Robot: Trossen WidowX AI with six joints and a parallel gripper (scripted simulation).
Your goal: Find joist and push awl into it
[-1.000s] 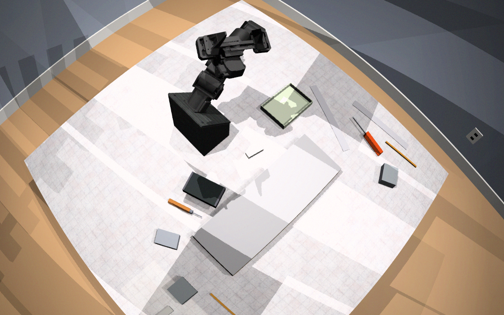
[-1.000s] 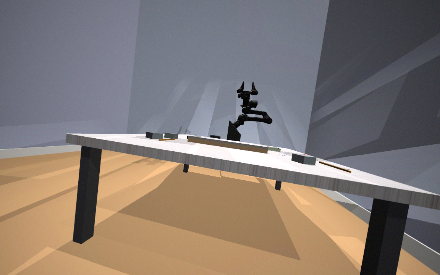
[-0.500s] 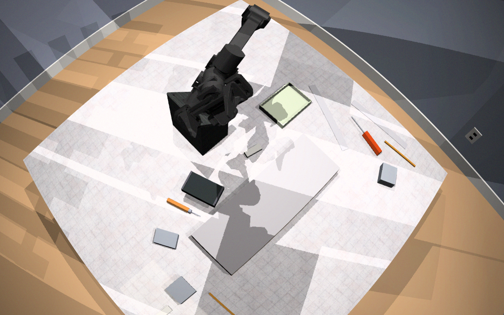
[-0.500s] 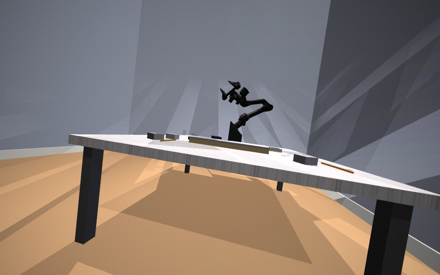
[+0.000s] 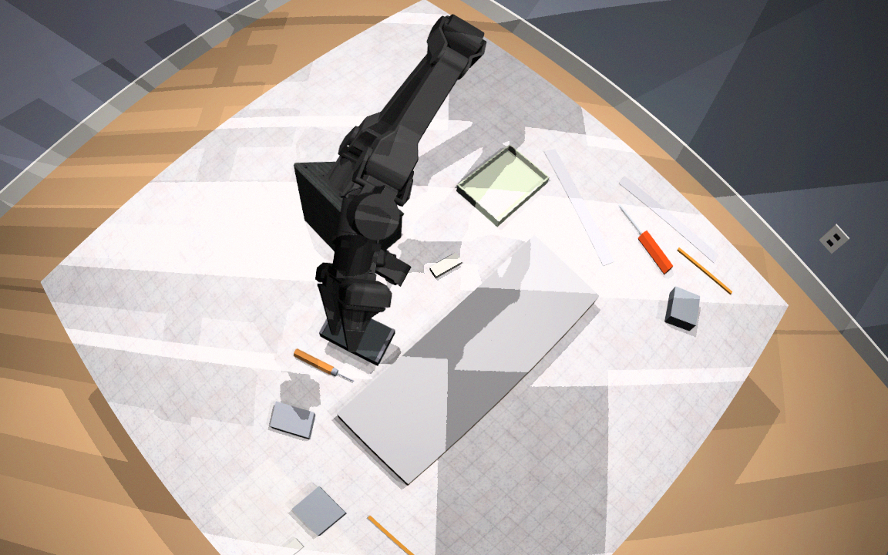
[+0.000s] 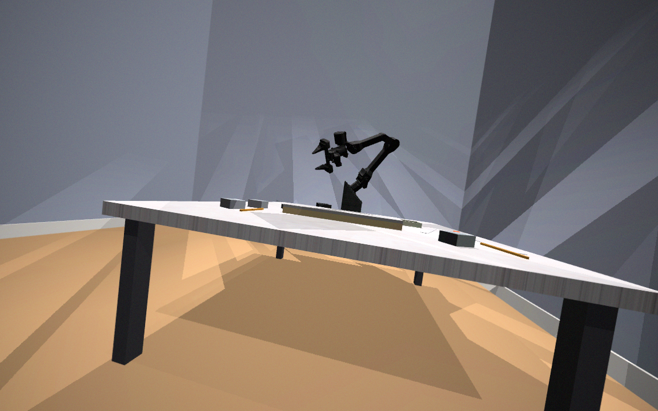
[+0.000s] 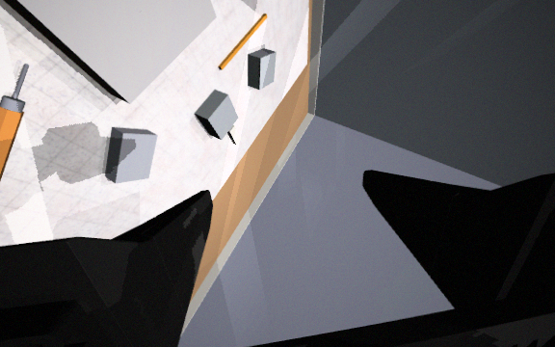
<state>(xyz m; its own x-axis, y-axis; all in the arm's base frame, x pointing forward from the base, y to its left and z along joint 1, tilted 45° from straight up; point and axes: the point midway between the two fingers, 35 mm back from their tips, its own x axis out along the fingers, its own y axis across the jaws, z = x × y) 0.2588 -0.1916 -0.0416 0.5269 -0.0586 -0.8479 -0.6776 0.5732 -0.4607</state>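
Now: gripper tip 80 mm past the stud finder, 60 mm to the right of it and 260 mm above it. Round my gripper tip: pale green tray: 150 mm behind, 510 mm to the left, 260 mm below; awl: 60 mm behind, 10 mm to the right, 270 mm below.
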